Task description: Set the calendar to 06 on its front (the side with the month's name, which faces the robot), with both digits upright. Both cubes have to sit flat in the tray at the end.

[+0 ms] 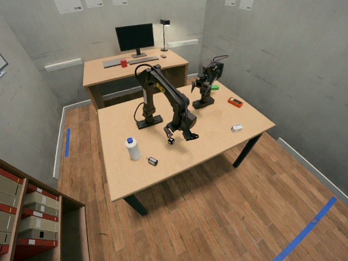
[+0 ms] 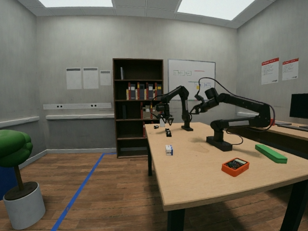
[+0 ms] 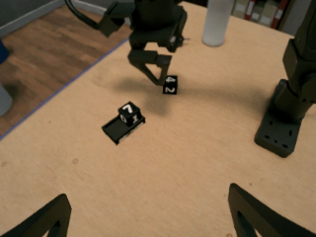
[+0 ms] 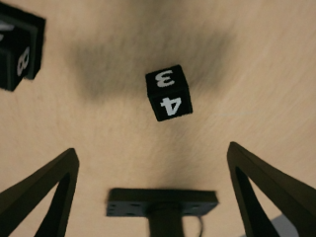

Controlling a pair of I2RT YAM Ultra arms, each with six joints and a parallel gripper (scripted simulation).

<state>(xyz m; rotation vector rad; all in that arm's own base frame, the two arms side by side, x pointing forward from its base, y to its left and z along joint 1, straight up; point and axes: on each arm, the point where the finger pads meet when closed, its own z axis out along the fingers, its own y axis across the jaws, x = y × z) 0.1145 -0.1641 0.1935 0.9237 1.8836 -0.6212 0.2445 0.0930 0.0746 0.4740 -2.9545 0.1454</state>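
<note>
Now: the black calendar tray 2 cm ahead of my right hand, 12 cm to the left of it and 8 cm below it. Also, from my right hand: orange meter: 13 cm behind, 70 cm to the left, 7 cm below.
</note>
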